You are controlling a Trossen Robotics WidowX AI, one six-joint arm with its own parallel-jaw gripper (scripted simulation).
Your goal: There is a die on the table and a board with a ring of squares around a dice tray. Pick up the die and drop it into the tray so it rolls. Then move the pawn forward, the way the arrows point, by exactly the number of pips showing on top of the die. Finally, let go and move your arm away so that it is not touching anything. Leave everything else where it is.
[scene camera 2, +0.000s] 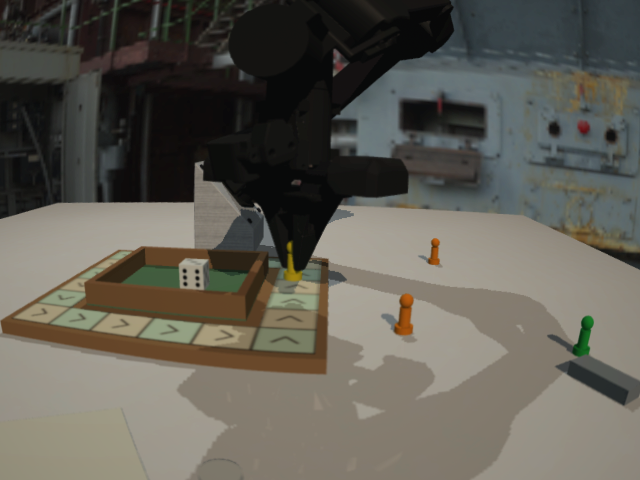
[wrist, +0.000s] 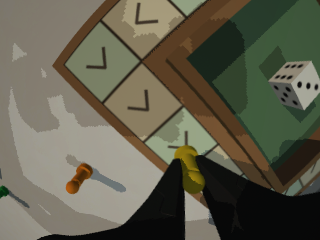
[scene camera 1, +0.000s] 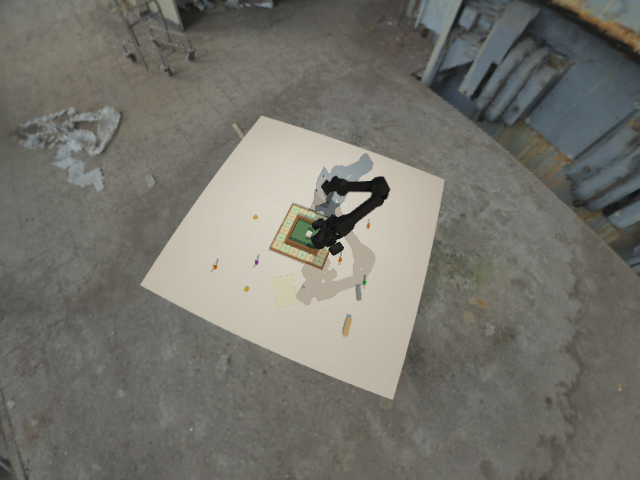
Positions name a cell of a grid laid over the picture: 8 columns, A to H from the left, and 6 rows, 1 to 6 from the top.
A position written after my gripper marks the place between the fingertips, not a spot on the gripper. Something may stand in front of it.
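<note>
White die (scene camera 2: C4) in sight. Green tray floor (scene camera 2: C4), (wrist: F2). Yellow pawn (wrist: E5), held by my gripper (scene camera 2: D4), (wrist: E5).
</note>
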